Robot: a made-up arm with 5 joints. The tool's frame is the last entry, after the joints. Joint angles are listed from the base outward. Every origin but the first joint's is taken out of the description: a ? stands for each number. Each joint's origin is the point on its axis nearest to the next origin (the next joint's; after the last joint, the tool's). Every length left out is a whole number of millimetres.
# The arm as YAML. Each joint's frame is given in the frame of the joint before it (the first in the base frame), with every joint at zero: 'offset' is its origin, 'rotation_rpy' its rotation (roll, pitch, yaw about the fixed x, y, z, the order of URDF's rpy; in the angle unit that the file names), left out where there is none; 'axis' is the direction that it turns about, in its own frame. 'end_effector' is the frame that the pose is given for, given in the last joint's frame.
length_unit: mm
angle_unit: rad
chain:
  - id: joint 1
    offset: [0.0, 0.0, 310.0]
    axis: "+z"
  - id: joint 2
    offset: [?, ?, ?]
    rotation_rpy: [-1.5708, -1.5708, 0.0]
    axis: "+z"
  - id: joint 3
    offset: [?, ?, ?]
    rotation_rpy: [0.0, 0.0, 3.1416]
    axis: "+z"
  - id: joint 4
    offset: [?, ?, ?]
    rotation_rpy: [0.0, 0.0, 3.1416]
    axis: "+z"
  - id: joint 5
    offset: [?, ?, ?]
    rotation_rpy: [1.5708, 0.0, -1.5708]
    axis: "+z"
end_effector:
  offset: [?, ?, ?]
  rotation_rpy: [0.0, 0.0, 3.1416]
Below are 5 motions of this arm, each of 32 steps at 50 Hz.
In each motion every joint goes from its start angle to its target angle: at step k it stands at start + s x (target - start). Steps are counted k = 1, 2, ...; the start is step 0. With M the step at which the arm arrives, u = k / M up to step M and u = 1 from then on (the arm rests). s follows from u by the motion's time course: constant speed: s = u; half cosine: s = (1 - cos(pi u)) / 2; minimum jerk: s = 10 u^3 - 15 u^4 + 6 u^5.
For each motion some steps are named. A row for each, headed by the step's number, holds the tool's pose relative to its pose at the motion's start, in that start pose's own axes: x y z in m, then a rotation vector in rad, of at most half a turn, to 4 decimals.
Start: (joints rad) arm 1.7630 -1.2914 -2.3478 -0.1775 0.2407
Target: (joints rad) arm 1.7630 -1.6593 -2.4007 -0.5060 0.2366
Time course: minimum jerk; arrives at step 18
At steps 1, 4, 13, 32:
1: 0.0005 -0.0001 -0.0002 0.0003 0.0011 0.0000
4: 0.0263 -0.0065 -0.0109 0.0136 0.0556 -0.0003
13: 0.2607 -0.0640 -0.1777 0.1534 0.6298 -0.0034
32: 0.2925 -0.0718 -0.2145 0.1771 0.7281 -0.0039

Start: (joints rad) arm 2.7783 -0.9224 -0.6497 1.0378 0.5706
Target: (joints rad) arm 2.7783 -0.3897 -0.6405 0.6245 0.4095
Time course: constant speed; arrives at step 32
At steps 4, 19, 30, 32:
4: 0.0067 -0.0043 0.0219 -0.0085 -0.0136 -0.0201
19: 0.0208 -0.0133 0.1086 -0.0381 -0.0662 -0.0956
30: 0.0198 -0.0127 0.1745 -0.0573 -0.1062 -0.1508
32: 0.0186 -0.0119 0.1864 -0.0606 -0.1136 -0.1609

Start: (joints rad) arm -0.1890 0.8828 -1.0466 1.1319 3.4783
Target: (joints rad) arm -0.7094 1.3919 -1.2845 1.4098 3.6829
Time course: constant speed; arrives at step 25
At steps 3, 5, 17, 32:
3: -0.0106 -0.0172 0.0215 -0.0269 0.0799 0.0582
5: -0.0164 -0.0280 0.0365 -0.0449 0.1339 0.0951
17: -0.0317 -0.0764 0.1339 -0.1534 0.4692 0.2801
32: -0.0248 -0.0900 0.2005 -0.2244 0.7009 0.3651

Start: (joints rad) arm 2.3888 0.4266 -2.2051 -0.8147 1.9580
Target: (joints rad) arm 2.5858 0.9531 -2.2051 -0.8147 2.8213
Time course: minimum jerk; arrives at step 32
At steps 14, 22, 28, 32:
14: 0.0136 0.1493 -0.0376 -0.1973 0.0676 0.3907
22: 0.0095 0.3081 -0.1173 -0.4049 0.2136 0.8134
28: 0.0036 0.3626 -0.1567 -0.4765 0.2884 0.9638
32: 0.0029 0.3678 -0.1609 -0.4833 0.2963 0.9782

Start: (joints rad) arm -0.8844 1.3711 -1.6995 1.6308 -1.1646
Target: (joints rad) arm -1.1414 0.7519 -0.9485 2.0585 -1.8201
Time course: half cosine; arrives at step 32
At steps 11, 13, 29, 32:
11: -0.0463 -0.0510 0.0202 0.1615 0.0169 -0.1597
13: -0.0614 -0.0698 0.0284 0.2163 0.0296 -0.2163
29: -0.1479 -0.2114 0.0985 0.5739 0.2107 -0.6231
32: -0.1502 -0.2165 0.1013 0.5853 0.2198 -0.6374

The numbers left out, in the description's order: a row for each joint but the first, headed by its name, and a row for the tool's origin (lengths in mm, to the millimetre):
joint 2: 0.0 0.0 0.0
joint 3: 279.0 52.0 0.0
joint 4: 357.0 -81.0 0.0
joint 5: -145.0 113.0 0.0
tool: 0.0 0.0 0.0

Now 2 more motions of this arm.
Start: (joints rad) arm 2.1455 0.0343 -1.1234 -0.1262 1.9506
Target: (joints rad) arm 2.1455 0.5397 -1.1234 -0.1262 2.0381
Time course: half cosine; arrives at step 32
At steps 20, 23, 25, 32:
20: 0.0694 0.1737 0.1186 -0.3205 0.1393 0.0599
23: 0.0834 0.2090 0.1328 -0.3779 0.1668 0.0705
25: 0.0913 0.2287 0.1396 -0.4095 0.1822 0.0763
32: 0.1044 0.2615 0.1491 -0.4609 0.2078 0.0856

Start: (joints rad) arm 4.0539 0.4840 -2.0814 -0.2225 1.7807
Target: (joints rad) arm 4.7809 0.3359 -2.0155 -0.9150 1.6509
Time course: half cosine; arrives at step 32
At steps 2, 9, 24, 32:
2: -0.0047 -0.0007 -0.0011 0.0059 -0.0082 0.0005
9: -0.0863 -0.0145 -0.0274 0.1138 -0.1516 0.0182
24: -0.3100 -0.0777 -0.2136 0.5491 -0.6189 0.2417
32: -0.3362 -0.0916 -0.2638 0.6426 -0.6966 0.3228

